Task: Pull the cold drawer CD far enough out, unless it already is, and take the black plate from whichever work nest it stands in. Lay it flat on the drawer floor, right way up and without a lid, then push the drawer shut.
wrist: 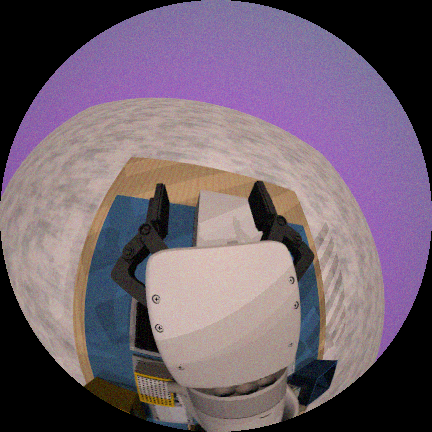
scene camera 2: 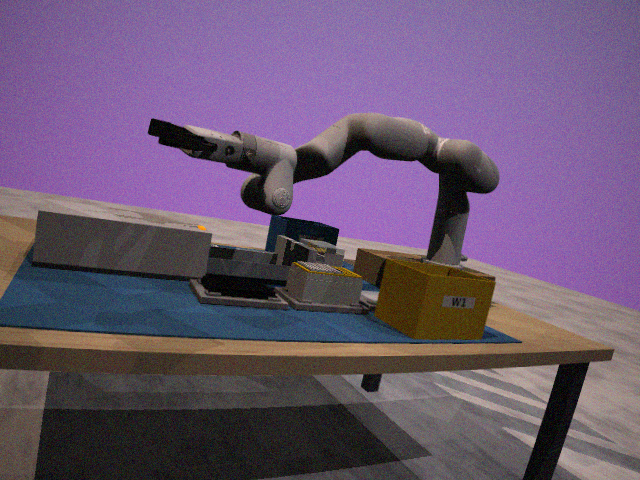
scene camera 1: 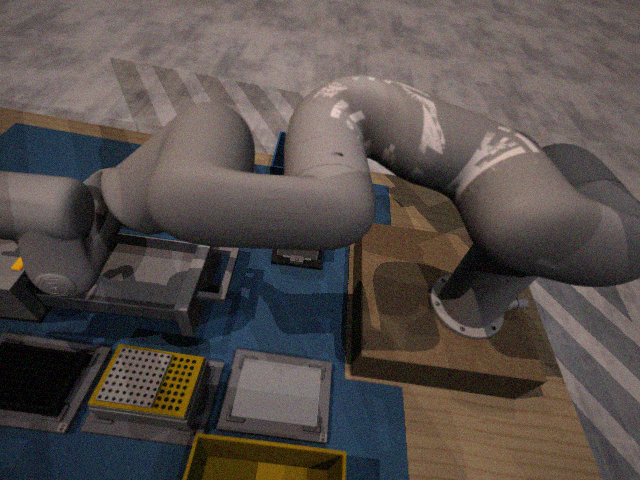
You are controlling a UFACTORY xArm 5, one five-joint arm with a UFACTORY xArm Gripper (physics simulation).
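Pixels of known places: gripper, between the fingertips: (wrist: 209, 190) (scene camera 2: 154, 130); arm's base, origin of its link: (scene camera 1: 464, 306).
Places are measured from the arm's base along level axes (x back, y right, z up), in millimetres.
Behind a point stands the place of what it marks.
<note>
The cold drawer CD (scene camera 1: 129, 308) {x -568, y 34, z -45 mm} (scene camera 2: 242, 268) {x -620, y 42, z -52 mm} stands pulled out of a grey cabinet (scene camera 1: 18, 297) {x -707, y 35, z -6 mm} (scene camera 2: 121, 246) {x -876, y 62, z -29 mm} (wrist: 220, 215) {x -940, y 130, z 17 mm}. Its floor partly shows in scene camera 1, with shadows on it; the arm hides the rest. The black plate (scene camera 1: 43, 374) {x -662, y -61, z -60 mm} (scene camera 2: 237, 286) {x -694, y -77, z -59 mm} (wrist: 145, 327) {x -687, y -76, z -62 mm} lies in the leftmost work nest (scene camera 1: 77, 390) {x -616, y -83, z -73 mm} (scene camera 2: 248, 302) {x -691, y -121, z -75 mm} of the front row, beside the drawer. My gripper (scene camera 2: 155, 130) {x -853, y 47, z 193 mm} (wrist: 209, 190) {x -853, y 47, z 193 mm} is open and empty, high above the cabinet and pointing away from the arm's base. It is outside scene camera 1.
A yellow-topped tip box (scene camera 1: 147, 382) {x -506, y -101, z -8 mm} (scene camera 2: 324, 290) {x -533, y -132, z -46 mm} (wrist: 155, 390) {x -514, y -89, z -8 mm} sits in the middle nest. A white plate (scene camera 1: 276, 392) {x -330, y -108, z -65 mm} lies in the right nest. A yellow bin W1 (scene camera 1: 268, 447) {x -345, y -197, z 24 mm} (scene camera 2: 408, 304) {x -447, y -271, z -31 mm} stands at the front; a blue bin (scene camera 2: 302, 233) {x -284, y 310, z 5 mm} (wrist: 317, 382) stands behind. The arm's wrist hangs over the drawer.
</note>
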